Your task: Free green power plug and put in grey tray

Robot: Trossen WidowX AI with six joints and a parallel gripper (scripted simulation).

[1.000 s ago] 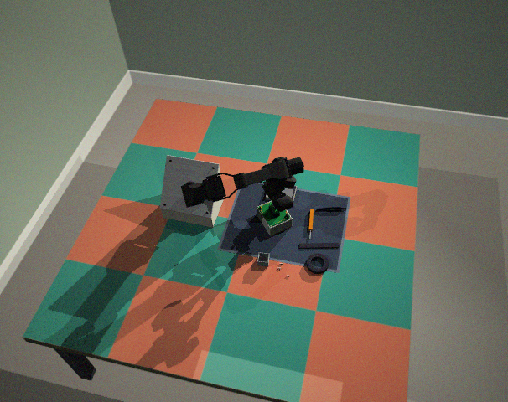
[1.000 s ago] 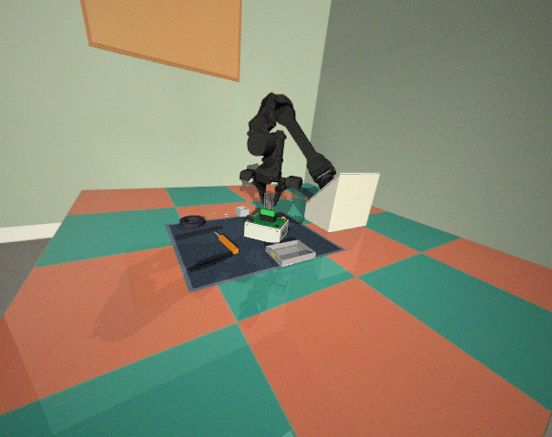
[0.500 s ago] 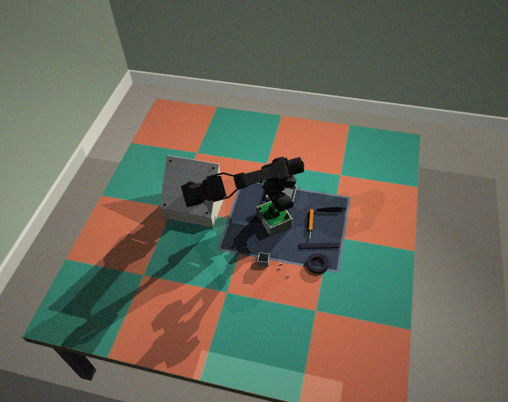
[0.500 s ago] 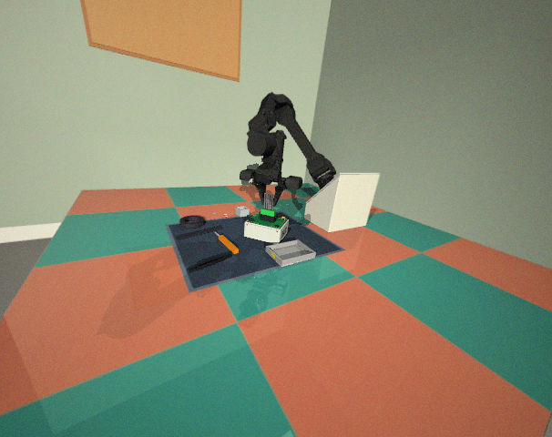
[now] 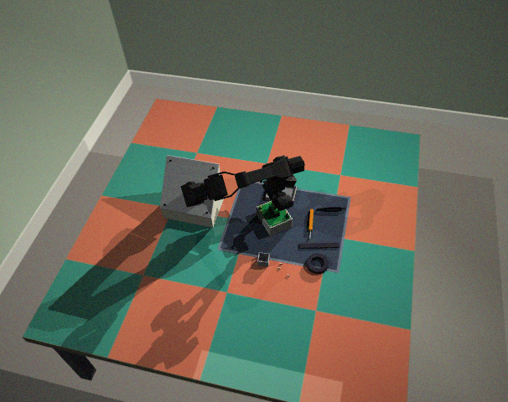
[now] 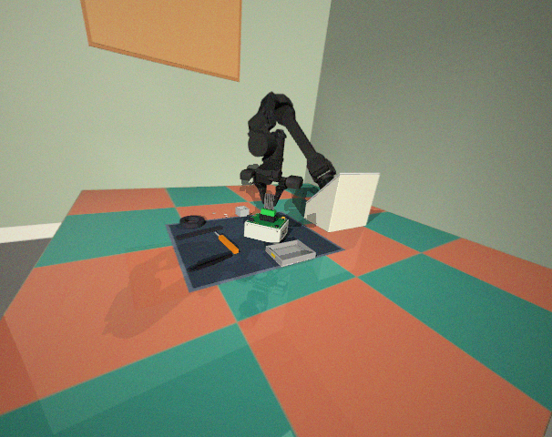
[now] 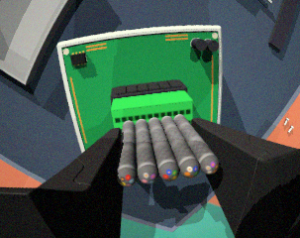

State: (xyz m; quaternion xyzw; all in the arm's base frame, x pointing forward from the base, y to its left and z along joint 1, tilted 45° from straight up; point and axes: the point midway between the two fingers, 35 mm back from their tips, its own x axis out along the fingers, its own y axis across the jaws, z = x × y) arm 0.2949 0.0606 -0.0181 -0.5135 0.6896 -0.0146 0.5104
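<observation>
Now: gripper tip 20 mm above the green power plug. Round my gripper tip: black bar (200 mm ahead, 100 mm below, 70 mm to the right); dark mat (110 mm below, 50 mm ahead).
</observation>
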